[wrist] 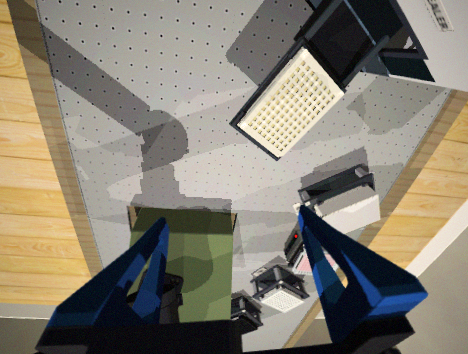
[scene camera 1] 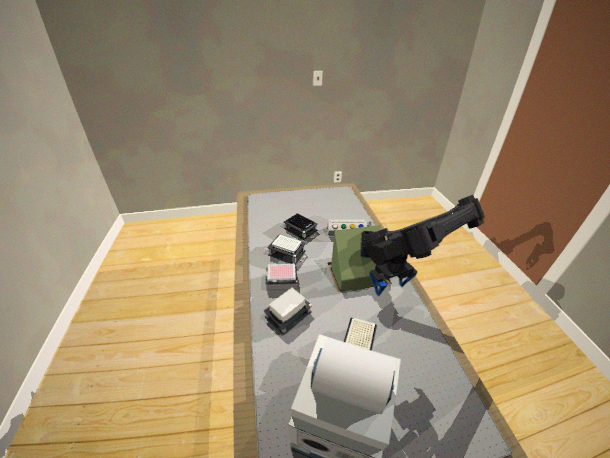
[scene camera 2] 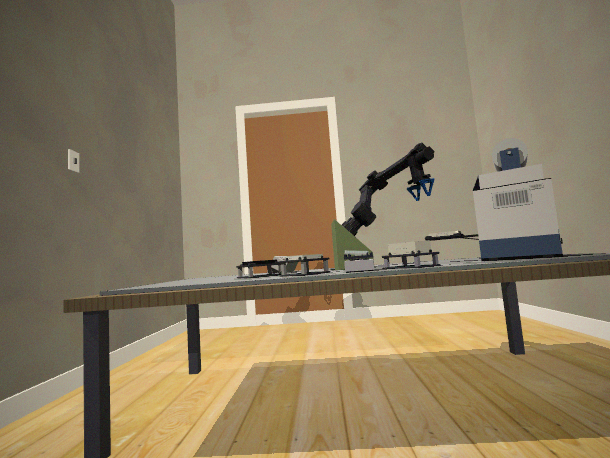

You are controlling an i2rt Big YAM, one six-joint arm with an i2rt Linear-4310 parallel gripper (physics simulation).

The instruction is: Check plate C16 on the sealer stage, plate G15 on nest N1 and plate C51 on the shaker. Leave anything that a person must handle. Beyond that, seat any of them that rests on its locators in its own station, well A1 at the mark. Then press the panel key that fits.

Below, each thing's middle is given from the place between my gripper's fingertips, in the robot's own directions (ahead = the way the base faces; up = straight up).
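Measured from the cream well plate [wrist: 302, 92], my gripper is 5 cm to the right of it and 8 cm short of it, and I see that the gripper is 18 cm above the plate.
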